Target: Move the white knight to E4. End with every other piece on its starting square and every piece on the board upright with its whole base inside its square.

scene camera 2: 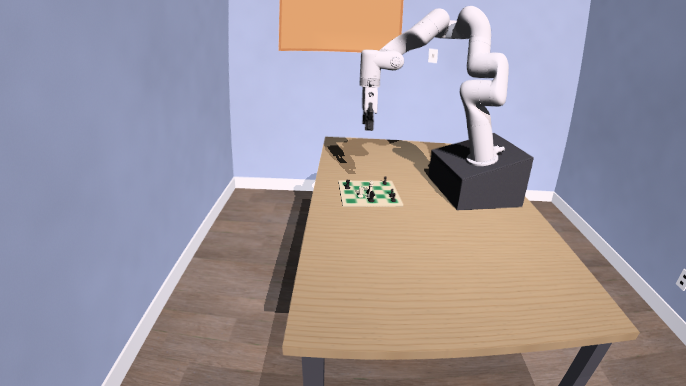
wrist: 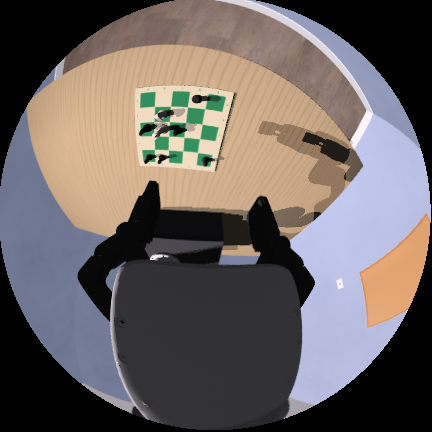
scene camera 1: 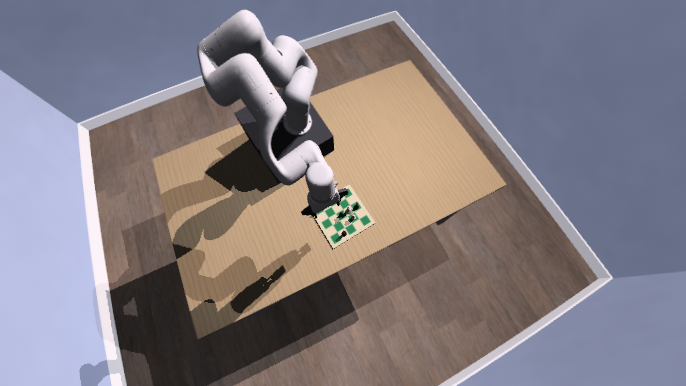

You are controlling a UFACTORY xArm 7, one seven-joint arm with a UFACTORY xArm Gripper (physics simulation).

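Places are measured from the arm's base along level axes (x ahead, y left, z up), in millimetres.
Where they show: gripper, fingertip midpoint: (scene camera 2: pixel 367 127) (wrist: pixel 207 199) (scene camera 1: pixel 325 208); arm's base at its link origin: (scene camera 2: pixel 482 159) (scene camera 1: pixel 297 122).
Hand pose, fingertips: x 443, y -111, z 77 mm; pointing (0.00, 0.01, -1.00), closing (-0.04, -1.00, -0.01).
Things, the pixels of their top centre, and the offset from my fingertips. Level surfaces: height alone.
- cream board at its top centre: (wrist: pixel 176 129) (scene camera 2: pixel 369 192) (scene camera 1: pixel 341 215) dx -10, dy +73, dz -234 mm
- short white piece at its top centre: (wrist: pixel 156 117) (scene camera 2: pixel 361 186) dx +28, dy +110, dz -194 mm
- second white piece at its top centre: (wrist: pixel 153 137) dx -9, dy +108, dz -171 mm
- table at its surface level: dz -240 mm
A small green and cream board (scene camera 1: pixel 358 224) (scene camera 2: pixel 360 201) (wrist: pixel 214 117) lies on the table. A short white piece (scene camera 1: pixel 350 220) (scene camera 2: pixel 361 192) (wrist: pixel 162 114), which looks like the white knight, stands upright on it, left of the middle in the wrist view. Its shape is too small to be sure. A second white piece (wrist: pixel 160 131) stands close to it among dark pieces. In the wrist view, the rightmost square of the second row from the top holds no piece. My gripper (scene camera 1: pixel 324 206) (scene camera 2: pixel 369 129) (wrist: pixel 207 199) is open and empty, high above the table, pointing down.
Several black pieces stand on the board, among them ones at its far side (wrist: pixel 196 99), beside the white pieces (wrist: pixel 146 129) (wrist: pixel 177 129) and along the robot's side (wrist: pixel 149 158) (wrist: pixel 206 160). The dark robot base (scene camera 2: pixel 492 182) stands on the table (scene camera 1: pixel 415 150) (scene camera 2: pixel 425 280).
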